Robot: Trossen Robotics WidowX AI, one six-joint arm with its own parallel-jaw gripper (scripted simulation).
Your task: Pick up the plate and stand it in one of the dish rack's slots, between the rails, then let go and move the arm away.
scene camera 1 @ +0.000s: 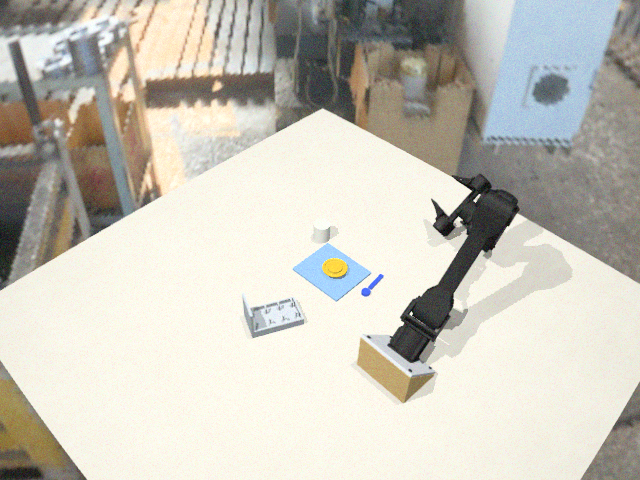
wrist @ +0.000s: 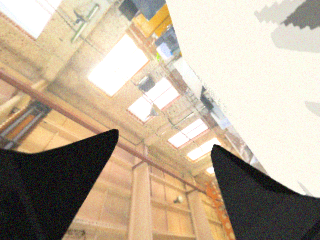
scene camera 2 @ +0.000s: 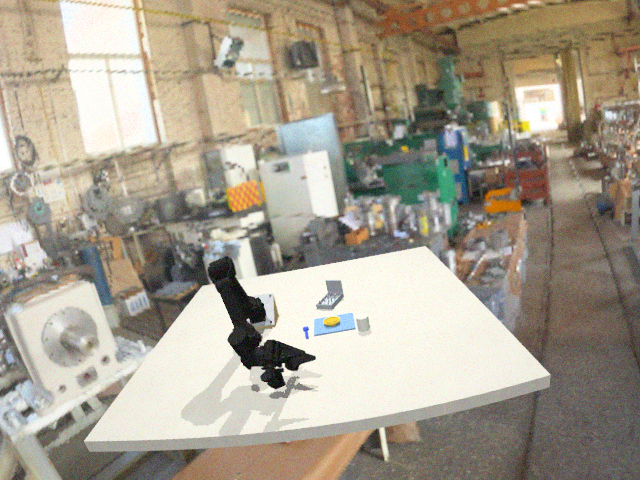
Labels:
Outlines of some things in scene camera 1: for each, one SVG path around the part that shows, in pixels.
My gripper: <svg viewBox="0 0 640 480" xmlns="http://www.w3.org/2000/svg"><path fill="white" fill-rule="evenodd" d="M485 176L478 174L476 177L462 178L452 175L455 180L470 189L471 192L449 216L431 198L437 214L433 227L443 236L448 236L455 228L453 222L458 216L462 219L460 222L466 228L469 226L468 224L472 220L472 213L477 208L474 206L475 202L473 200L479 194L481 195L482 191L486 188L492 188L492 184Z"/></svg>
A grey dish rack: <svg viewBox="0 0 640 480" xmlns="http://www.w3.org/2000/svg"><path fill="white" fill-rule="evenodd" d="M242 293L244 315L252 338L304 325L303 315L294 296L250 308L244 293Z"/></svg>

